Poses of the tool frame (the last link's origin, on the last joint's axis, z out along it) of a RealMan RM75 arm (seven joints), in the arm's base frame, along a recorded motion.
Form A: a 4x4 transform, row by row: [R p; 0 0 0 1], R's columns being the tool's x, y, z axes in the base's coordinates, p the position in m. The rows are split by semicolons.
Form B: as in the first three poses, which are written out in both.
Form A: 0.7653 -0.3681 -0.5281 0.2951; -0.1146 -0.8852 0.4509 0.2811; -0.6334 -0.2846 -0.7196 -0.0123; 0 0 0 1
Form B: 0.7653 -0.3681 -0.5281 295.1; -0.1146 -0.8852 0.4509 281.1; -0.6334 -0.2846 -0.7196 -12.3; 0 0 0 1
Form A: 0.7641 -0.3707 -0.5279 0.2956; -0.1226 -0.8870 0.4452 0.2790; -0.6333 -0.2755 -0.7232 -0.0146; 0 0 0 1
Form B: 0.7641 -0.3707 -0.5279 295.6; -0.1226 -0.8870 0.4452 279.0; -0.6333 -0.2755 -0.7232 -14.6; 0 0 0 1
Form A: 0.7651 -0.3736 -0.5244 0.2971; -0.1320 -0.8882 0.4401 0.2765; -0.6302 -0.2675 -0.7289 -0.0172; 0 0 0 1
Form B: 0.7651 -0.3736 -0.5244 297.1; -0.1320 -0.8882 0.4401 276.5; -0.6302 -0.2675 -0.7289 -17.2; 0 0 0 1
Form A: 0.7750 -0.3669 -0.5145 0.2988; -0.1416 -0.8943 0.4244 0.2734; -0.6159 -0.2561 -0.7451 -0.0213; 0 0 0 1
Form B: 0.7750 -0.3669 -0.5145 298.8; -0.1416 -0.8943 0.4244 273.4; -0.6159 -0.2561 -0.7451 -21.3; 0 0 0 1
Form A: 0.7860 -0.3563 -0.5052 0.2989; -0.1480 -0.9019 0.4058 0.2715; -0.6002 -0.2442 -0.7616 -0.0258; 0 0 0 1
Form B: 0.7860 -0.3563 -0.5052 298.9; -0.1480 -0.9019 0.4058 271.5; -0.6002 -0.2442 -0.7616 -25.8; 0 0 0 1
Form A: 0.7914 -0.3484 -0.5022 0.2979; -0.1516 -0.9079 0.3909 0.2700; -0.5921 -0.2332 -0.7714 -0.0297; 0 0 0 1
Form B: 0.7914 -0.3484 -0.5022 297.9; -0.1516 -0.9079 0.3909 270.0; -0.5921 -0.2332 -0.7714 -29.7; 0 0 0 1
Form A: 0.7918 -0.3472 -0.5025 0.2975; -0.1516 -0.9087 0.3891 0.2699; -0.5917 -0.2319 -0.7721 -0.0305; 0 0 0 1
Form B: 0.7918 -0.3472 -0.5025 297.5; -0.1516 -0.9087 0.3891 269.9; -0.5917 -0.2319 -0.7721 -30.5; 0 0 0 1
